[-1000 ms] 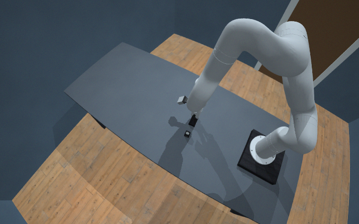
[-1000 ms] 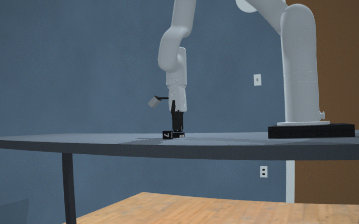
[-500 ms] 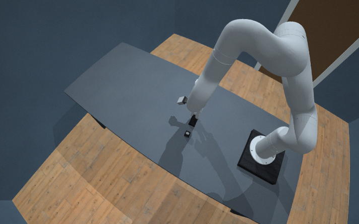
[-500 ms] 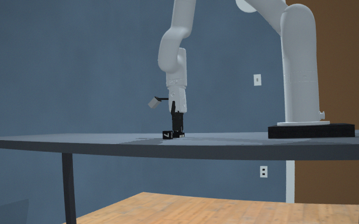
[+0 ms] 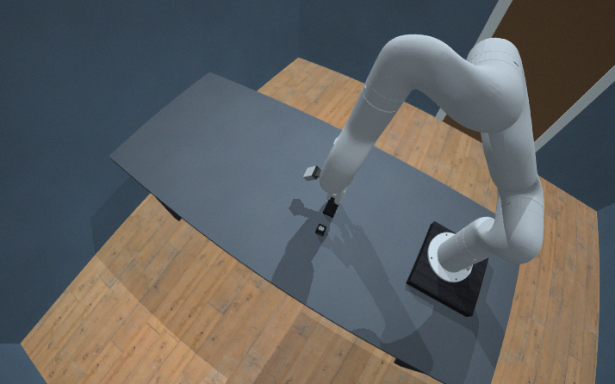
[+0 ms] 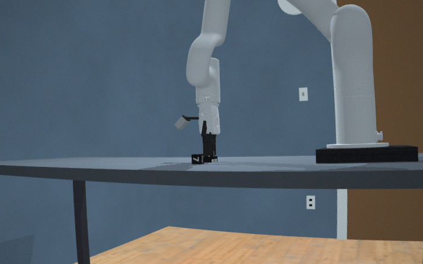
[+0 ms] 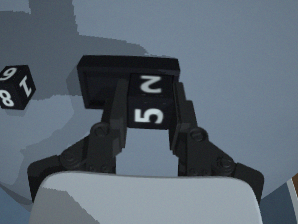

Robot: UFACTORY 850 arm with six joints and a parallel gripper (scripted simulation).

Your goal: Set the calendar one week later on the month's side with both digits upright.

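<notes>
Right now my hand is 10 mm past the black tray, 20 mm to the right of it and 30 mm above it. Round my hand: calendar cube 40 mm behind, 120 mm to the left, 30 mm below.
</notes>
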